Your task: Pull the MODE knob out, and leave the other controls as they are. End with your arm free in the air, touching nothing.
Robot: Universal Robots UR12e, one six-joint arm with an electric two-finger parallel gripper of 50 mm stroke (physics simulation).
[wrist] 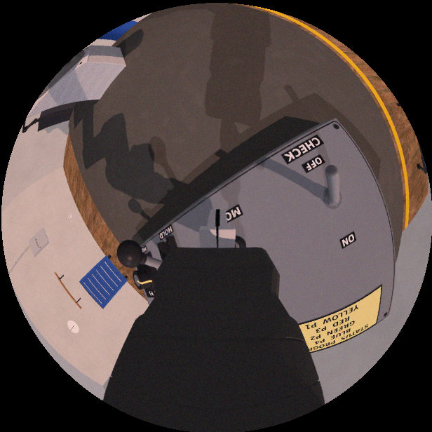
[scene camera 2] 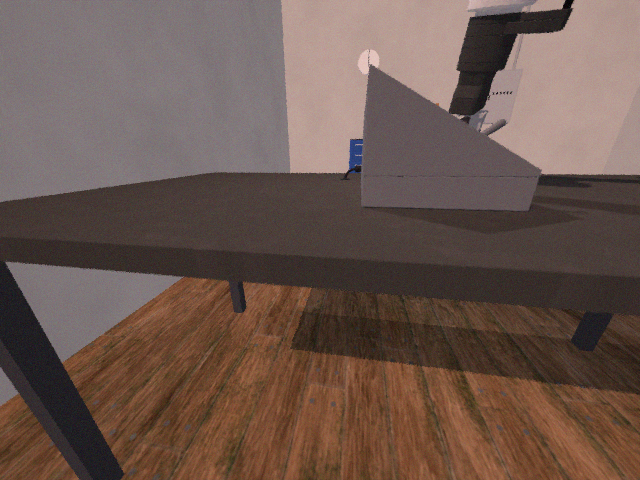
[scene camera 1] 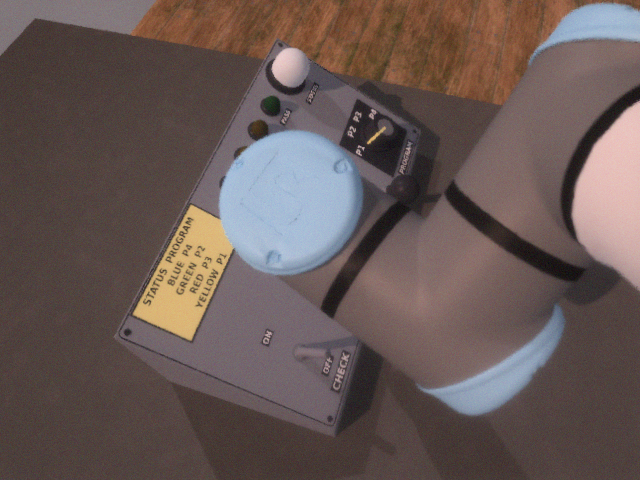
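Observation:
The MODE knob (wrist: 241, 242) is dark and round on the sloped grey console (scene camera 1: 242, 299) (scene camera 2: 444, 155) (wrist: 295, 260). In the wrist view a small part of it shows, just right of the fingers; my gripper body hides the rest. How far out it stands cannot be told. My gripper (wrist: 217, 218) (scene camera 2: 479, 122) is shut with nothing between its fingers. It is low over the panel, beside the knob, and partly covers the MODE label (wrist: 234, 213). Whether the fingers touch the knob or panel cannot be told. In scene camera 1 the arm hides knob and gripper.
The CHECK toggle (scene camera 1: 312, 352) (scene camera 2: 495, 127) (wrist: 332, 185) leans toward OFF. A black ball-ended lever (scene camera 1: 403, 187) (wrist: 130, 253) stands near the HOLD label (wrist: 166, 232). The PROGRAM dial (scene camera 1: 379, 133) (wrist: 144, 280) has its yellow line toward P1. A white dome (scene camera 1: 290, 67) and indicator lamps line the console's upper side.

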